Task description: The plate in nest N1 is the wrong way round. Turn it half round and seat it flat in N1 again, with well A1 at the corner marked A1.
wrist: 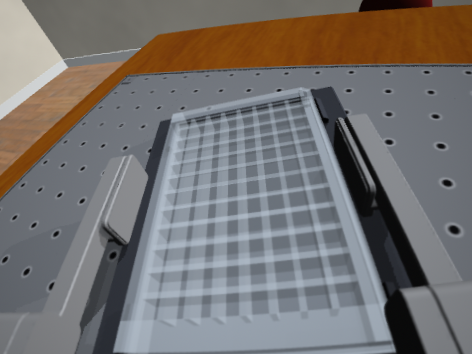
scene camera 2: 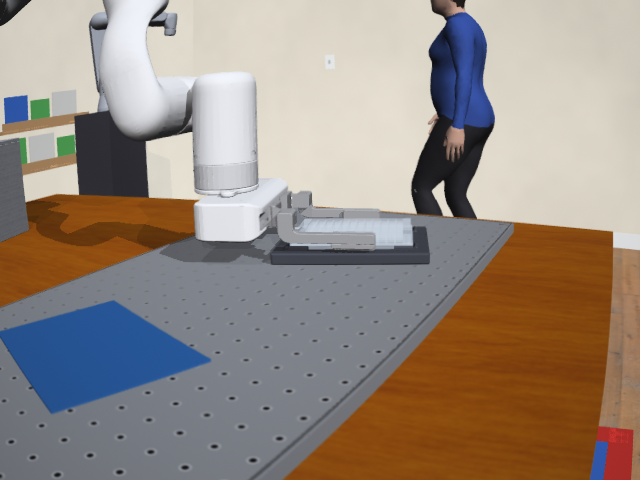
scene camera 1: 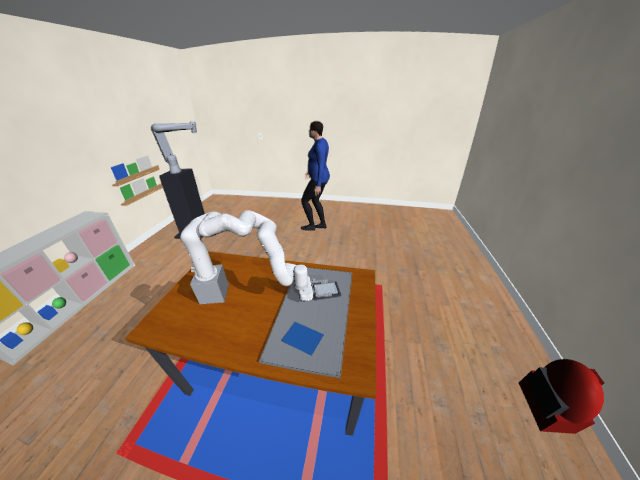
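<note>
The clear well plate (scene camera 1: 325, 289) (scene camera 2: 395, 229) (wrist: 245, 200) lies in the dark nest (scene camera 1: 329, 296) (scene camera 2: 351, 258) (wrist: 327, 100), its walls standing above the rim. Whether it is fully flat is hard to tell. Well A1 and the corner mark A1 cannot be made out. My gripper (scene camera 1: 326, 289) (scene camera 2: 376, 227) (wrist: 241, 150) is open and low over the nest, with one finger along each long side of the plate. In the wrist view a gap shows between each finger pad and the plate. The plate's near end is partly hidden by the fingers in scene camera 2.
The nest stands on a grey perforated board (scene camera 1: 310, 315) (scene camera 2: 289, 330) (wrist: 420, 105) on the wooden table (scene camera 1: 232, 320) (scene camera 2: 465, 361). A flat blue square (scene camera 1: 302, 338) (scene camera 2: 103, 351) lies on the board. A person (scene camera 1: 318, 165) (scene camera 2: 460, 77) stands beyond the table.
</note>
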